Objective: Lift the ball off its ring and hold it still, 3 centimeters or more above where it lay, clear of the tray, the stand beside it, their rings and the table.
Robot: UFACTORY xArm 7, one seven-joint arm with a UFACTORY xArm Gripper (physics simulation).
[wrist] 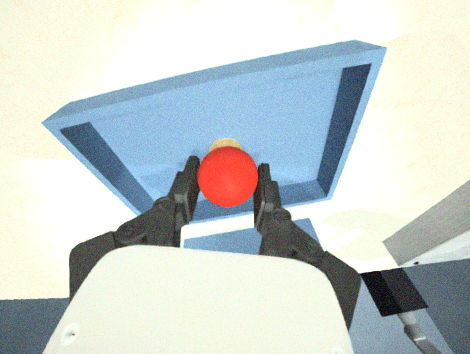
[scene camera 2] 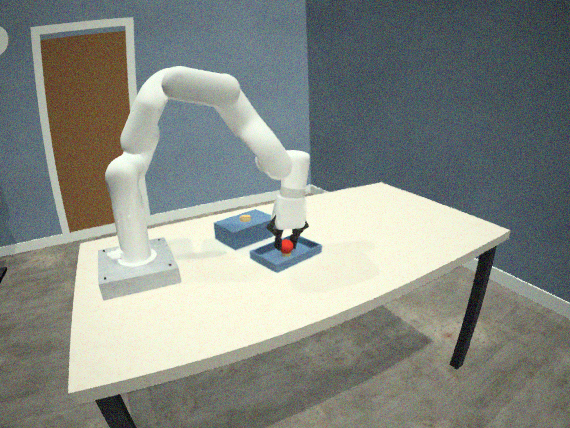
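Pixels of known places: gripper, fingertip midpoint: point(wrist: 228, 173) point(scene camera 2: 285, 248); arm's base at its link origin: point(scene camera 2: 137, 259).
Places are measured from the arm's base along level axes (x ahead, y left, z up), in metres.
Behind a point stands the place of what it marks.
Note:
The red ball point(scene camera 2: 286, 245) @[x 0.448, y -0.121, z -0.009 m] point(wrist: 228, 176) @[x 0.457, y -0.120, z -0.006 m] sits at its ring, low over the floor of the blue tray point(scene camera 2: 264, 262) @[x 0.365, y -0.135, z -0.039 m] point(wrist: 215, 78) @[x 0.464, y -0.169, z -0.029 m]. Part of the tan ring point(scene camera 2: 286, 254) point(wrist: 226, 143) @[x 0.456, y -0.118, z -0.044 m] shows beneath the ball in the scene view and beyond it in the wrist view; the ball hides the rest. My gripper point(scene camera 2: 286, 245) @[x 0.454, y -0.099, z -0.030 m] point(wrist: 228, 173) @[x 0.454, y -0.099, z -0.030 m] points down into the tray, with one black finger on each side of the ball. Both finger pads meet the ball's sides, so it is shut on the ball. No gap shows between ball and ring.
The blue box-shaped stand point(scene camera 2: 235, 233) @[x 0.336, y 0.018, z 0.005 m] point(wrist: 225, 241) @[x 0.451, y 0.046, z -0.040 m] is beside the tray, toward the robot base point(scene camera 2: 140, 280) @[x -0.007, y -0.107, z -0.016 m]. A tan ring point(scene camera 2: 245, 218) @[x 0.411, y 0.114, z 0.011 m] lies on the stand's top. The tray's low walls surround the fingers. The pale table point(scene camera 2: 210, 320) @[x 0.132, y -0.317, z -0.054 m] carries everything.

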